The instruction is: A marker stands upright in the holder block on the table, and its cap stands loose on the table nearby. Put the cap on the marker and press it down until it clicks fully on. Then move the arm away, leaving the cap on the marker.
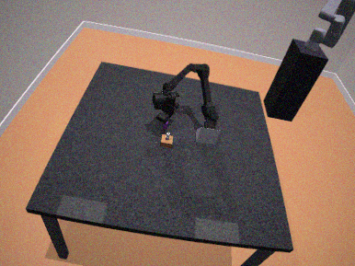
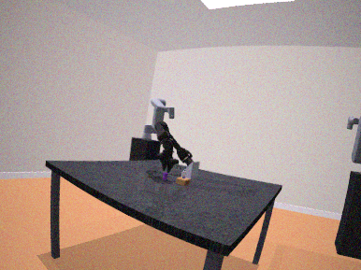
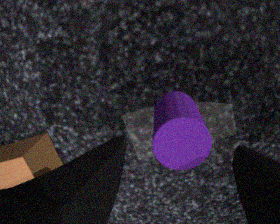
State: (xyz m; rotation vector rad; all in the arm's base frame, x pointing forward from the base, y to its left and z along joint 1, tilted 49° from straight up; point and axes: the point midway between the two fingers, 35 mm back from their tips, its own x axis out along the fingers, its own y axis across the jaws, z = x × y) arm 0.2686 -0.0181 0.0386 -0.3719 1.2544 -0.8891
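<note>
Right now my gripper tip is 3 cm above the purple cap. Also, from my gripper tip: holder block 13 cm to the left, 4 cm below, 2 cm behind.
</note>
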